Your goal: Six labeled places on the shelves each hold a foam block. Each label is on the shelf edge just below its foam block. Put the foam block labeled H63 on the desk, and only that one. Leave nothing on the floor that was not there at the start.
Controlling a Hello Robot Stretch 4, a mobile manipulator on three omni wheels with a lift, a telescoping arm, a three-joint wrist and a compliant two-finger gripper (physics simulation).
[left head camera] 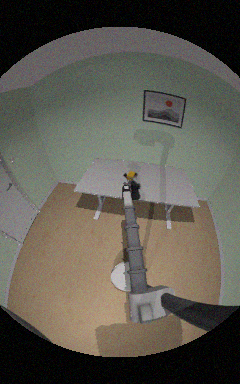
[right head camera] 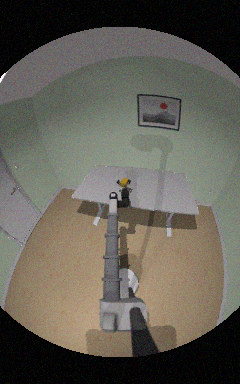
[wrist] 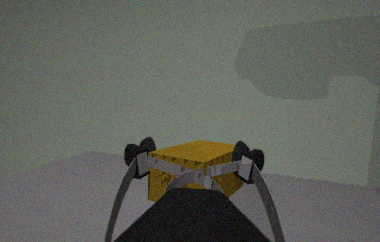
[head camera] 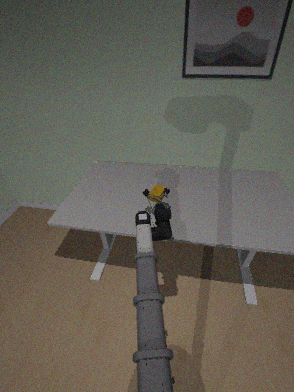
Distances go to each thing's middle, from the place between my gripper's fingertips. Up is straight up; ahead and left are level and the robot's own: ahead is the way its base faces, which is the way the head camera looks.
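There's the framed picture [right head camera: 153, 110], and it's well above my hand, a long way to the right of it and far ahead of it too.
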